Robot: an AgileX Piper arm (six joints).
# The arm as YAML. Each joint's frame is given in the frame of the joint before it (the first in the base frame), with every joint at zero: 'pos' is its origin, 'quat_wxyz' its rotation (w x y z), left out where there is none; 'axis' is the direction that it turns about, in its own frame. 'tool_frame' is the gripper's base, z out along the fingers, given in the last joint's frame.
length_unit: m
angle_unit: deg
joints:
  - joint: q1
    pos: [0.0, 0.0, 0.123]
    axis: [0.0, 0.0, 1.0]
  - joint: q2
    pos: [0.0, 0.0, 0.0]
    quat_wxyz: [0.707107, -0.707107, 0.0, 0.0]
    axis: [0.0, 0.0, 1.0]
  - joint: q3
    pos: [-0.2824, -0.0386, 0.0]
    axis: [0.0, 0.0, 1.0]
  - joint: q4
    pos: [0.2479, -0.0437, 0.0]
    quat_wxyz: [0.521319, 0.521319, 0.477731, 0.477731]
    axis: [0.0, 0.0, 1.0]
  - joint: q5
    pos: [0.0, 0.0, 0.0]
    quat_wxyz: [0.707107, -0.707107, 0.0, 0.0]
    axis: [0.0, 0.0, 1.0]
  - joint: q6
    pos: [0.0, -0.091, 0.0]
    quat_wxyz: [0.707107, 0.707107, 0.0, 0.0]
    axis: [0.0, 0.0, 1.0]
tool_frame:
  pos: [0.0, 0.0, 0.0]
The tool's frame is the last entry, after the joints.
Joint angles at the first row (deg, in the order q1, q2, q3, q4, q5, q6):
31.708 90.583 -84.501 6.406 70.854 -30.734
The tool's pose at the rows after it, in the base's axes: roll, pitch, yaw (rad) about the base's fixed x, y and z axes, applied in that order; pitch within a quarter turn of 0, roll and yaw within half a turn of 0; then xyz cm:
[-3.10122 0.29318 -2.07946 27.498 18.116 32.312]
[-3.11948 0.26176 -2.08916 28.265 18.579 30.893]
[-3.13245 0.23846 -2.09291 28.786 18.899 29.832]
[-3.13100 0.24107 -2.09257 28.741 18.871 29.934]
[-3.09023 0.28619 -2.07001 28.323 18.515 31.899]
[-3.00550 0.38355 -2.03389 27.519 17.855 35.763]
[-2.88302 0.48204 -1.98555 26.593 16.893 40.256]
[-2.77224 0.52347 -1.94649 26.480 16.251 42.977]
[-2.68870 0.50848 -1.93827 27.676 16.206 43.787]
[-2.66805 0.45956 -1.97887 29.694 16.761 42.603]
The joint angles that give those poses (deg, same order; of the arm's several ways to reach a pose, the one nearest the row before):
31.708 92.890 -84.503 6.405 70.855 -30.071
31.708 95.354 -84.501 6.362 70.425 -29.837
31.708 97.153 -84.502 6.362 70.142 -29.837
31.708 96.982 -84.500 6.362 70.141 -29.837
31.709 94.779 -85.913 5.787 70.465 -30.450
31.708 91.041 -89.401 4.852 70.597 -30.933
31.708 87.770 -94.826 2.628 71.097 -31.031
31.709 87.141 -99.635 -0.615 71.366 -31.030
31.709 89.344 -103.630 -5.054 71.365 -30.414
31.707 93.294 -105.691 -8.989 71.365 -28.348

